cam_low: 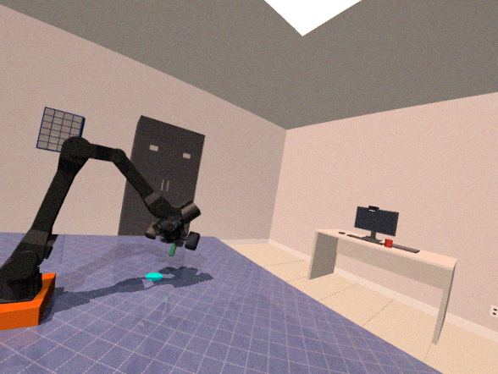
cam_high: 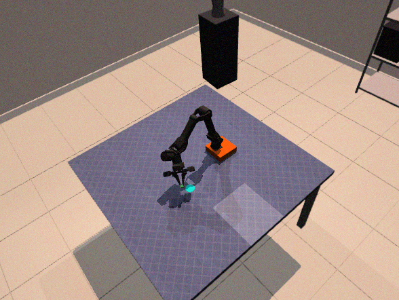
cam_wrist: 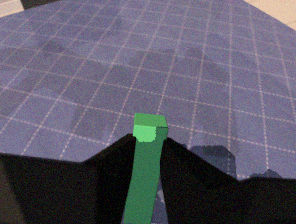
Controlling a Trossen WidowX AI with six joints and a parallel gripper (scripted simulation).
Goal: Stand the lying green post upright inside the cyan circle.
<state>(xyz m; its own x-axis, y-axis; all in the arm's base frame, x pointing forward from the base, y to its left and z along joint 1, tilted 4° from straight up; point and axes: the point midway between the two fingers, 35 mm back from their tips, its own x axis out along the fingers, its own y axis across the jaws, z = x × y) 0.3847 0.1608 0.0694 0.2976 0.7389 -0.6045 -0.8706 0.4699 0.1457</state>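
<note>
Now: gripper tip 7 cm past the cyan circle, 3 cm to the left of it and 12 cm above it. Round my gripper tip: green post: 1 cm behind, 1 cm to the right, 2 cm below.
</note>
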